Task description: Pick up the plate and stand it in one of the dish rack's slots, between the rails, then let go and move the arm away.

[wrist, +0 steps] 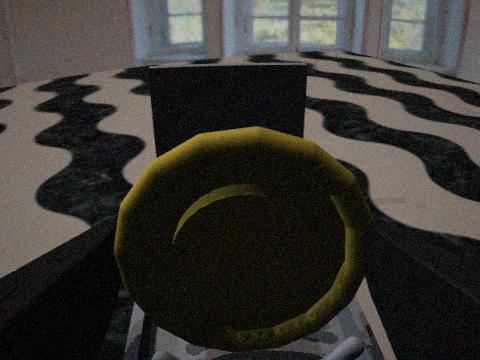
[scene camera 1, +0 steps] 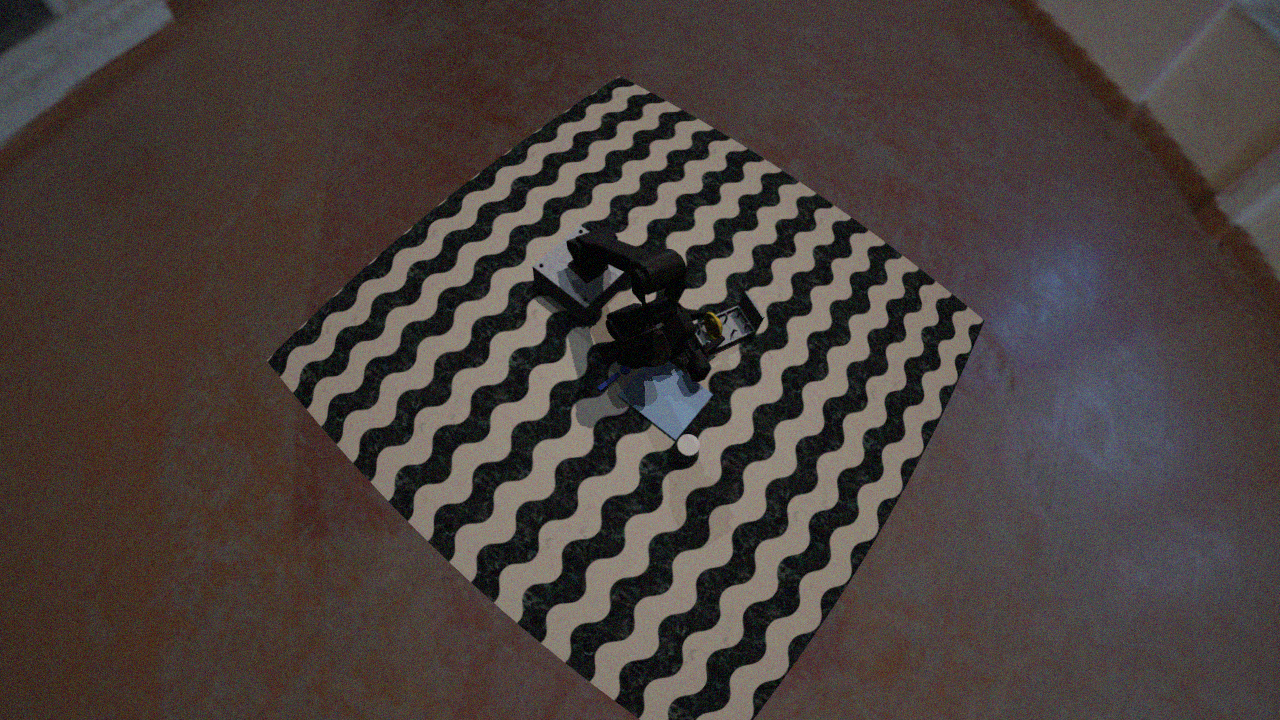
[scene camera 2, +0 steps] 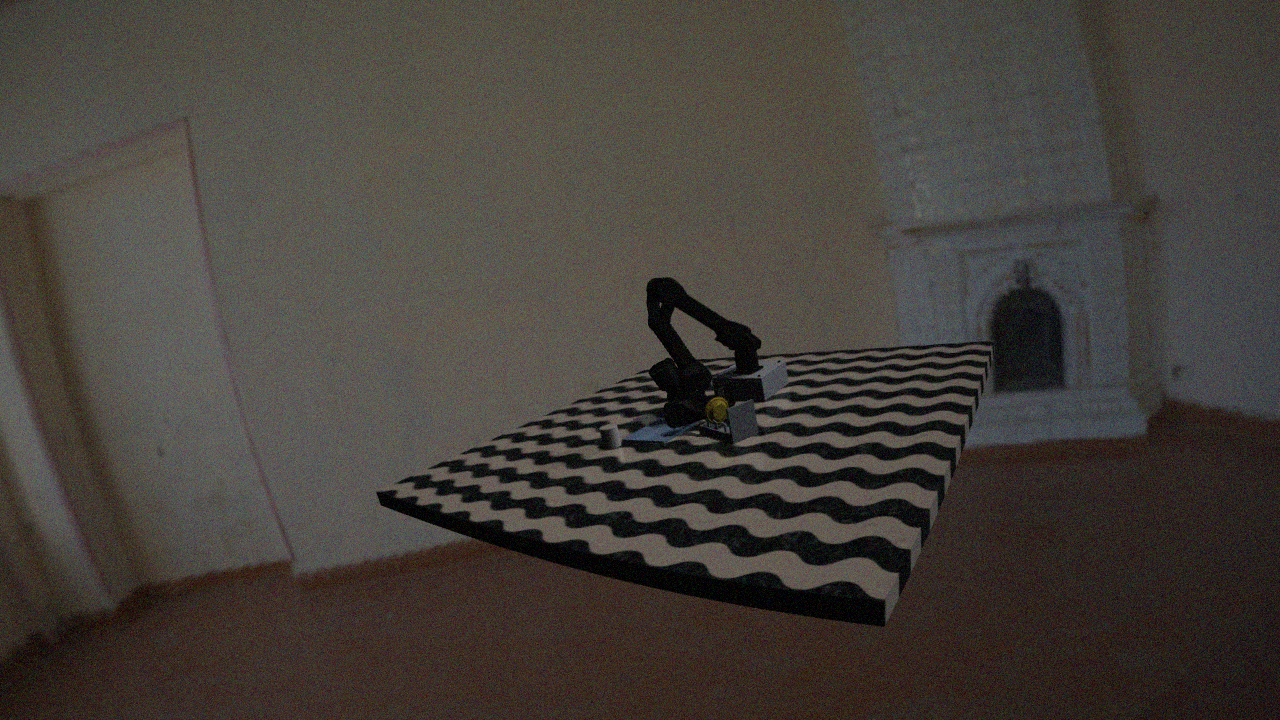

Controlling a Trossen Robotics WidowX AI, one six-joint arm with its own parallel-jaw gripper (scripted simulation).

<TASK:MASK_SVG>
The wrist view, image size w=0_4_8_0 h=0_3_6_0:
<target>my gripper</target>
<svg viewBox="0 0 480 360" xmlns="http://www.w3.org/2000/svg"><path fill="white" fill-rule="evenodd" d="M117 220L105 220L101 224L96 224L81 235L65 241L60 247L29 261L24 267L21 265L16 272L12 271L9 275L1 277L0 360L99 359L108 325L111 324L109 320L115 311L121 283L113 243ZM373 217L372 264L365 277L371 299L376 305L376 311L379 313L381 324L384 325L384 331L387 332L396 360L480 360L480 265L464 259L457 253L449 252L448 249L440 248L439 245L424 240L415 233L404 231L387 220Z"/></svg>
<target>grey dish rack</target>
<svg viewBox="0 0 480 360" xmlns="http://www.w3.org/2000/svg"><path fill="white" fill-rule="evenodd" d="M384 355L373 335L371 325L368 324L367 316L364 315L364 309L357 300L359 297L355 296L355 299L320 331L280 348L247 352L223 351L189 344L159 325L153 324L143 309L135 303L123 360L384 360ZM307 65L236 63L149 67L148 81L156 159L199 133L263 127L304 139Z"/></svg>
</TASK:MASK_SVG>
